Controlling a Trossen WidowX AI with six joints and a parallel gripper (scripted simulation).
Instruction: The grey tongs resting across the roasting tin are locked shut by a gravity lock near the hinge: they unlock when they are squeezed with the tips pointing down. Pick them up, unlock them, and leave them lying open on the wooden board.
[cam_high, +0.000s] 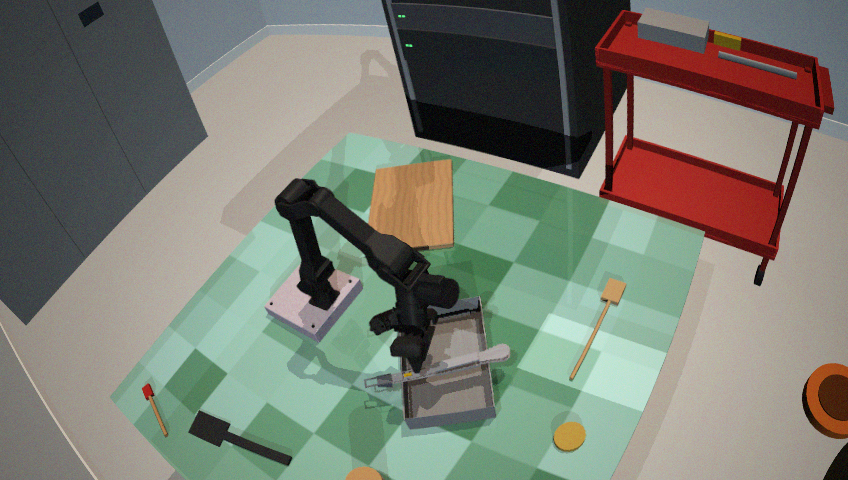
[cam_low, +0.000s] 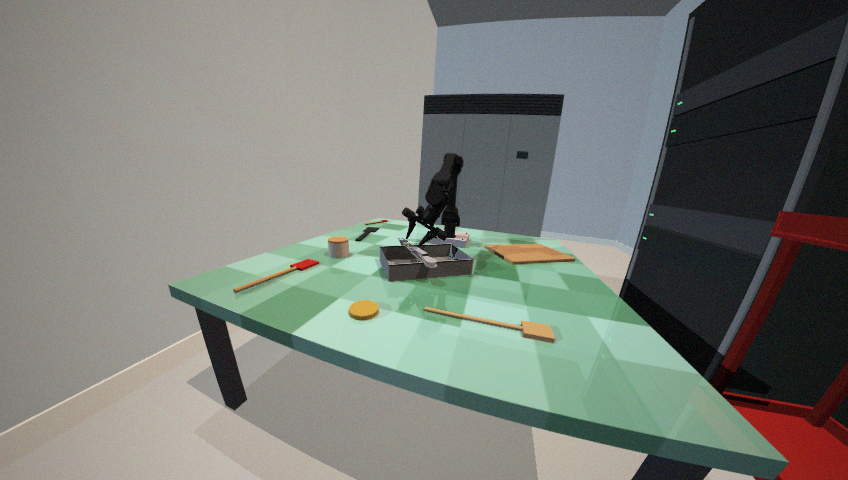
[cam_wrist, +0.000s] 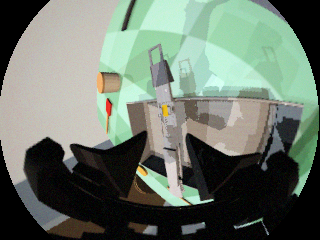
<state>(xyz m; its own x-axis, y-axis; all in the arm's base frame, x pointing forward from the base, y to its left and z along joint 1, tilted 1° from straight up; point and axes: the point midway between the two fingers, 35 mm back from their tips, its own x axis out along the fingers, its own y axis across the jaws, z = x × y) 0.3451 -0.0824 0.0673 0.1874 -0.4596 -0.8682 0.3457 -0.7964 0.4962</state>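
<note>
My gripper tip is now 2 cm past the yellow lock piece, 2 cm to the left of it and 2 cm above it. The rest, counted from my gripper tip: black spatula: 36 cm behind, 37 cm to the right, 8 cm below; then wooden board: 33 cm behind, 50 cm to the left, 7 cm below; then roasting tin: 2 cm ahead, 6 cm to the left, 5 cm below.
</note>
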